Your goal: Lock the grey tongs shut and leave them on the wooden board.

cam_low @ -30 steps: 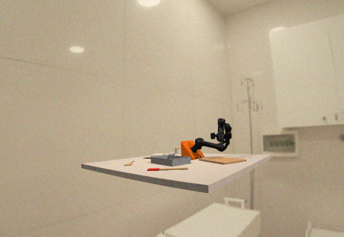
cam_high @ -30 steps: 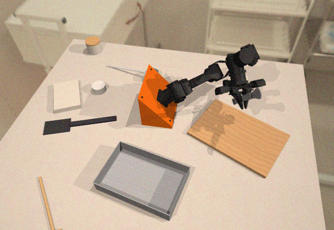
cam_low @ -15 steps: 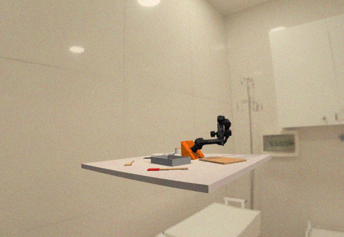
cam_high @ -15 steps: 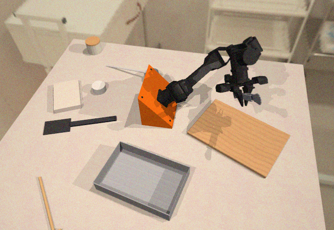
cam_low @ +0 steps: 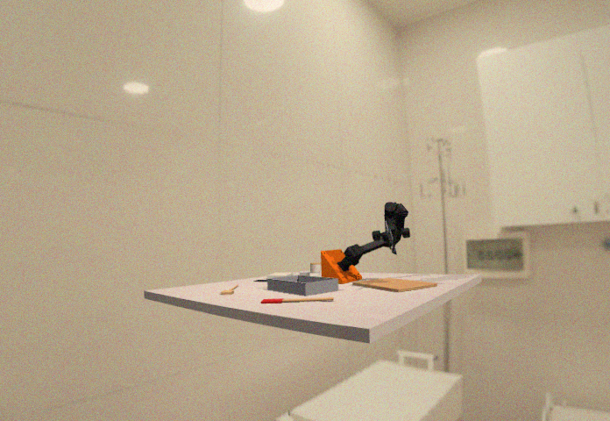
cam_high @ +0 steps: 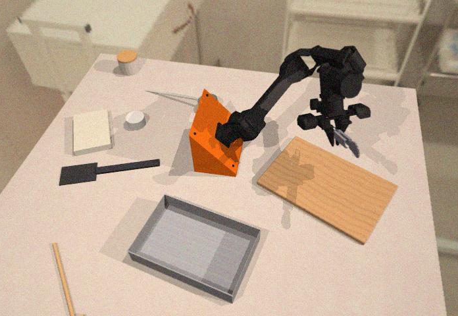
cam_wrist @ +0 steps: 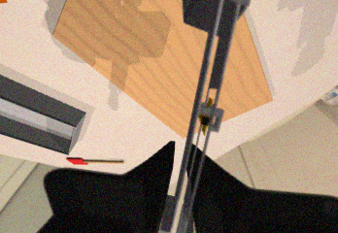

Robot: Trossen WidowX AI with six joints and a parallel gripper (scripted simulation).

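The wooden board is 170 mm below my gripper tip and 10 mm ahead of it. Also, from my gripper tip: red-handled tool 560 mm ahead, 200 mm to the right, 170 mm below; grey roasting tin 360 mm to the right, 270 mm ahead, 150 mm below; white puck 670 mm to the right, 190 mm behind, 160 mm below.
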